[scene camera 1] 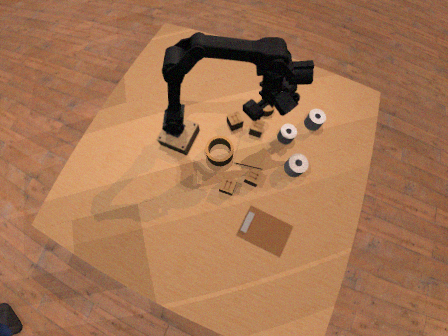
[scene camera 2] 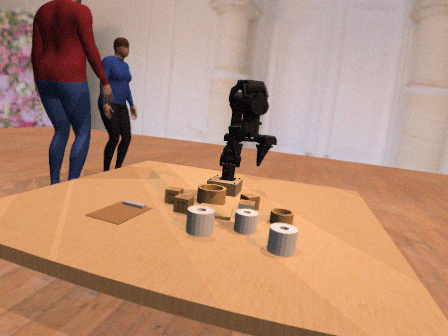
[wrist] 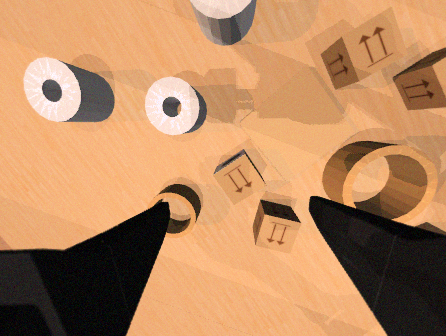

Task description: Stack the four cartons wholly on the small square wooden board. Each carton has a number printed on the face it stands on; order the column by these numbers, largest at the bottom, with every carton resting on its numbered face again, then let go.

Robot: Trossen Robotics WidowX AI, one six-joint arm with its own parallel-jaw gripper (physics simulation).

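Pixels of known places: gripper, fingertip midpoint: (scene camera 1: 268, 111) (scene camera 2: 246, 164) (wrist: 239, 205); arm's base, origin of the base link: (scene camera 1: 175, 129) (scene camera 2: 227, 179).
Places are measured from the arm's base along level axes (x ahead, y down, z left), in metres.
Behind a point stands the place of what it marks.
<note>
My gripper (scene camera 1: 270, 107) @(z 0.142, x 0.334, y -0.132 m) (scene camera 2: 242, 161) @(z 0.142, x 0.334, y -0.132 m) (wrist: 239, 205) @(z 0.142, x 0.334, y -0.132 m) is open and empty, well above the table. Below it one carton (scene camera 1: 256, 129) @(z 0.133, x 0.312, y 0.003 m) (scene camera 2: 246, 205) @(z 0.158, x 0.337, y 0.007 m) (wrist: 239, 176) @(z 0.151, x 0.315, y 0.003 m) lies beside the small board (scene camera 1: 250, 154) @(z 0.035, x 0.328, y 0.045 m) (wrist: 300, 145) @(z 0.052, x 0.301, y 0.045 m); a pale bluish side of it faces scene camera 2, its number unreadable. A second carton (scene camera 1: 235, 121) @(z 0.133, x 0.217, y 0.003 m) (wrist: 277, 229) @(z 0.143, x 0.217, y 0.003 m) stands nearer the arm's base. On the board's other side are a third carton (scene camera 1: 251, 179) @(z -0.075, x 0.370, y 0.003 m) (scene camera 2: 184, 203) @(z -0.043, x 0.400, y 0.019 m) (wrist: 375, 45) @(z -0.057, x 0.373, y 0.003 m) and a fourth carton (scene camera 1: 228, 187) @(z -0.138, x 0.302, y 0.003 m) (scene camera 2: 173, 195) @(z -0.120, x 0.322, y 0.022 m) (wrist: 421, 92) @(z -0.102, x 0.291, y 0.027 m), set apart. The faces underneath are hidden.
A large wooden ring (scene camera 1: 206, 150) @(z -0.037, x 0.163, y -0.002 m) (scene camera 2: 211, 196) @(z 0.008, x 0.260, y 0.019 m) (wrist: 350, 187) @(z 0.032, x 0.231, y -0.002 m) stands beside the board. A small ring (scene camera 2: 281, 218) @(z 0.281, x 0.348, y 0.028 m) (wrist: 191, 231) @(z 0.266, x 0.272, y 0.015 m) is near the left finger in the wrist view. Three white rolls (scene camera 1: 296, 167) @(z 0.036, x 0.514, y -0.011 m) (scene camera 2: 200, 225) @(z 0.071, x 0.555, y 0.022 m) stand beyond. A brown clipboard (scene camera 1: 272, 232) @(z -0.224, x 0.526, y 0.055 m) (scene camera 2: 115, 212) @(z -0.237, x 0.516, y 0.055 m) lies farther off.
</note>
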